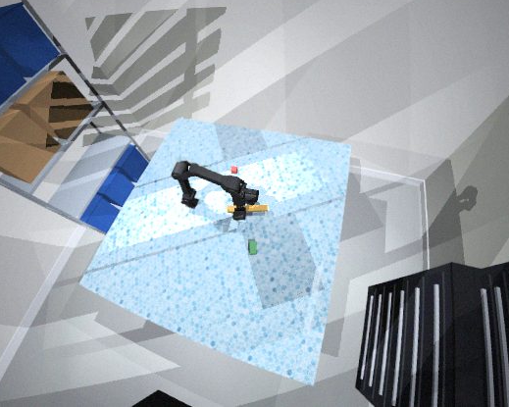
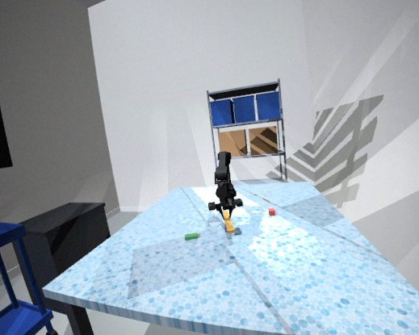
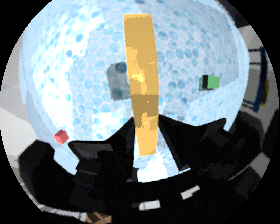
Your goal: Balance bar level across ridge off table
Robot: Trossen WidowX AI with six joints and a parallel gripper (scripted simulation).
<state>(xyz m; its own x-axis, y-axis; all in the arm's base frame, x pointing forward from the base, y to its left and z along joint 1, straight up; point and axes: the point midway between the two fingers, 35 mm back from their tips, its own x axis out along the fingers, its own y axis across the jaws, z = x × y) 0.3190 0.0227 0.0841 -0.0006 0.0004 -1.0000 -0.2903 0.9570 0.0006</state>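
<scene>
The bar lies 3 cm ahead of my gripper tip and 1 cm to the left of it. From my gripper tip the other things lie so: red block 14 cm behind, 25 cm to the left, 3 cm below; green block 11 cm ahead, 18 cm to the right, 4 cm below.
</scene>
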